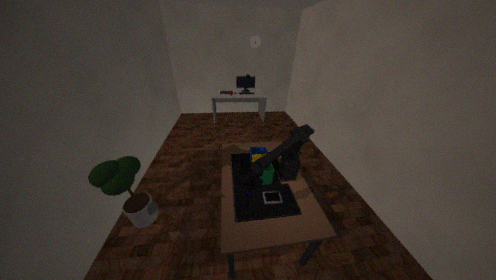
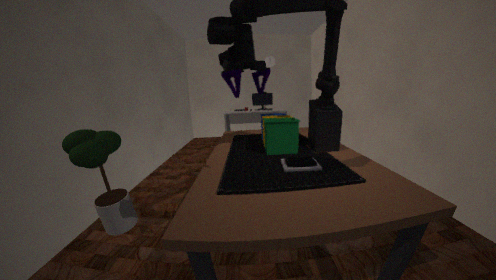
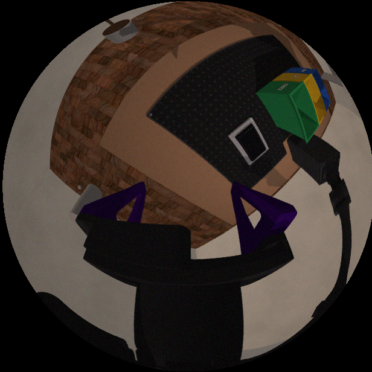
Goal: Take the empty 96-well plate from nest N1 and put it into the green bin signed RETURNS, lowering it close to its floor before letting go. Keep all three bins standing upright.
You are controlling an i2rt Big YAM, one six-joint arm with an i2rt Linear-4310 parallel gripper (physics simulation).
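Where they show: gripper, fingertip midpoint: [image 1: 253, 192] [image 2: 249, 95]; arm's base, origin of the base link: [image 1: 291, 157] [image 2: 324, 105].
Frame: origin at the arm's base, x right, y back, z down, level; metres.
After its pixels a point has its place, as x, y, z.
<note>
The dark 96-well plate [image 1: 273, 197] @[-0.265, -0.211, 0.232] [image 2: 301, 161] @[-0.265, -0.217, 0.226] [image 3: 251, 142] sits in a pale square-framed nest [image 1: 265, 198] [image 2: 302, 169] [image 3: 239, 148] on the black mat; the nest's N1 sign cannot be read. The green bin [image 1: 268, 176] @[-0.098, -0.232, 0.140] [image 2: 281, 137] @[-0.099, -0.278, 0.157] [image 3: 286, 107] stands upright beside the nest, its sign too small to read. The yellow bin [image 1: 258, 158] @[0.145, -0.290, 0.119] [image 3: 314, 94] and the blue bin [image 1: 258, 150] @[0.280, -0.269, 0.114] [image 3: 324, 94] stand upright in a row behind it. My gripper [image 1: 249, 194] @[-0.413, -0.430, -0.057] [image 2: 249, 94] @[-0.413, -0.430, -0.057] [image 3: 188, 186] is open and empty, purple fingers wide apart, high above the table and away from the plate.
The black perforated mat [image 1: 250, 210] @[-0.361, -0.429, 0.250] [image 2: 250, 175] @[-0.329, -0.442, 0.250] [image 3: 200, 100] lies on the brown table [image 1: 270, 237] @[-0.576, -0.306, 0.263] [image 2: 300, 215] @[-0.560, -0.302, 0.263] [image 3: 145, 125]. The arm's base [image 2: 325, 127] @[-0.064, -0.020, 0.118] [image 3: 315, 159] stands close beside the bins. A potted plant [image 1: 141, 210] [image 2: 116, 215] stands on the floor. A desk [image 1: 240, 99] with a monitor is at the far wall.
</note>
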